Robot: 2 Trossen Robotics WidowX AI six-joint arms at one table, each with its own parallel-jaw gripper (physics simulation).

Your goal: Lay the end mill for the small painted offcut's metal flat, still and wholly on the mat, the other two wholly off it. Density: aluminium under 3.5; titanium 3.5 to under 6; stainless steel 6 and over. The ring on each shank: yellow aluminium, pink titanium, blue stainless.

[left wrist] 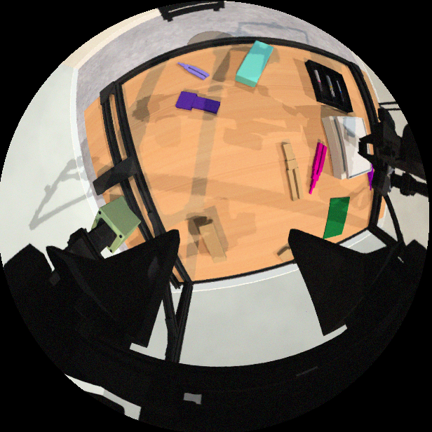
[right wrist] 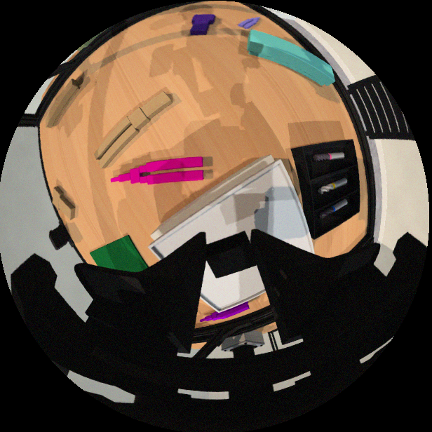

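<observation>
A small black-painted offcut (right wrist: 231, 259) is held between the fingertips of my right gripper (right wrist: 228, 236), above a white-topped box (right wrist: 205, 220) (left wrist: 356, 161). A black tray (right wrist: 301, 172) (left wrist: 313, 87) holds three end mills in separate compartments: one with a pink ring (right wrist: 330, 156), one with a yellow ring (right wrist: 333, 186) and one with a blue ring (right wrist: 334, 208). The green mat (left wrist: 336, 217) (right wrist: 120, 254) lies flat near the table edge, bare where it shows; my right gripper's finger hides part of it in the right wrist view. My left gripper (left wrist: 236, 235) is open and empty, high above the table.
Magenta tweezers-like piece (left wrist: 318, 167) (right wrist: 172, 164) and a wooden clamp (left wrist: 293, 177) (right wrist: 139, 120) lie beside the white-topped box. A teal block (left wrist: 254, 65) (right wrist: 292, 57), an indigo piece (left wrist: 187, 101) (right wrist: 202, 24), a tan block (left wrist: 212, 241) and a purple piece (right wrist: 227, 313) lie farther out.
</observation>
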